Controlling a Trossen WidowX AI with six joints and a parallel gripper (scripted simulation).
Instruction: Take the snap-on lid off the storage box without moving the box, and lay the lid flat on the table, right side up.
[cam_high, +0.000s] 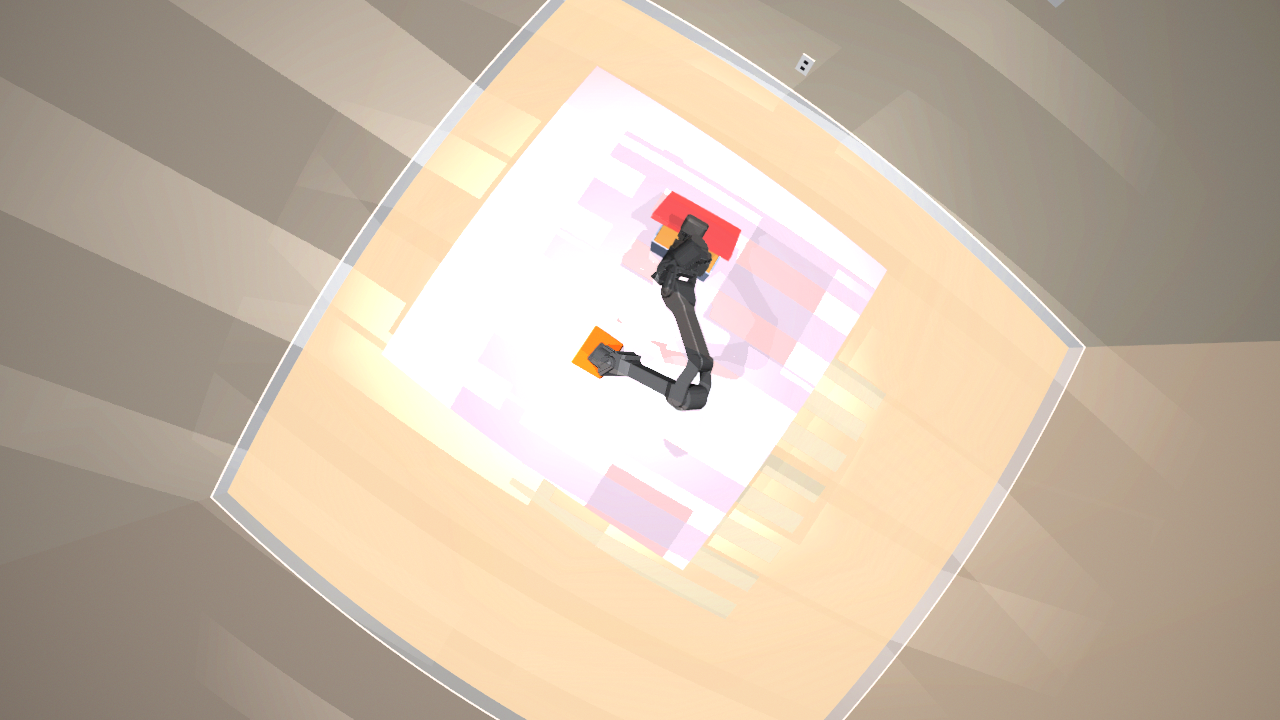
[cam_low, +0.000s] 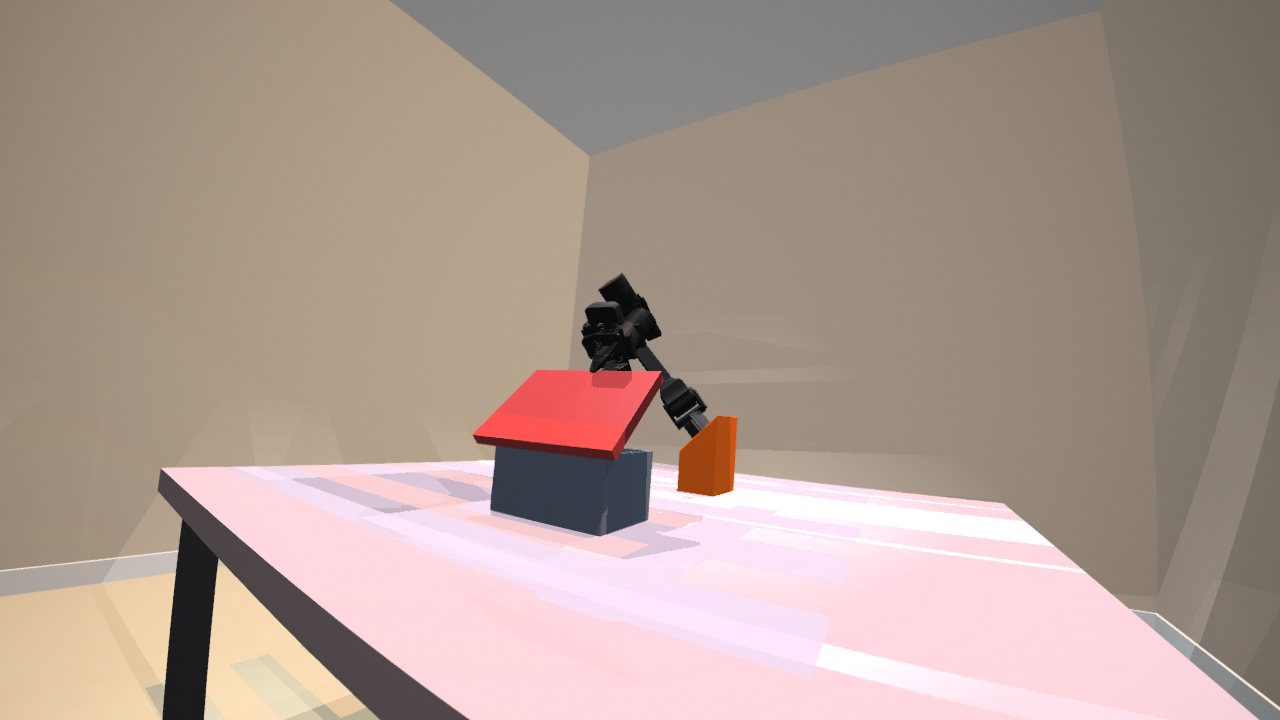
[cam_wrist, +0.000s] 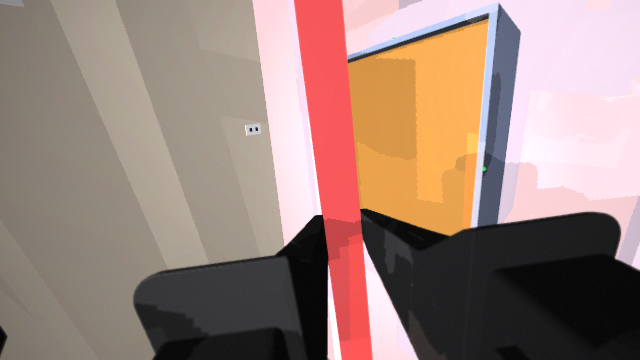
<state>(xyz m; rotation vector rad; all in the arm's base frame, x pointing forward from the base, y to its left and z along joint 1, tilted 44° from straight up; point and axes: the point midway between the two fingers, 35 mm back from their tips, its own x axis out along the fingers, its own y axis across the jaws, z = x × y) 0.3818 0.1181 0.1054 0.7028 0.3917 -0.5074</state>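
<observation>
Now: the red lid 60 mm ahead of my gripper tip, 50 mm below it and 10 mm to the left of it. Also, from my gripper tip: grey-blue storage box 170 mm below, 30 mm ahead.
</observation>
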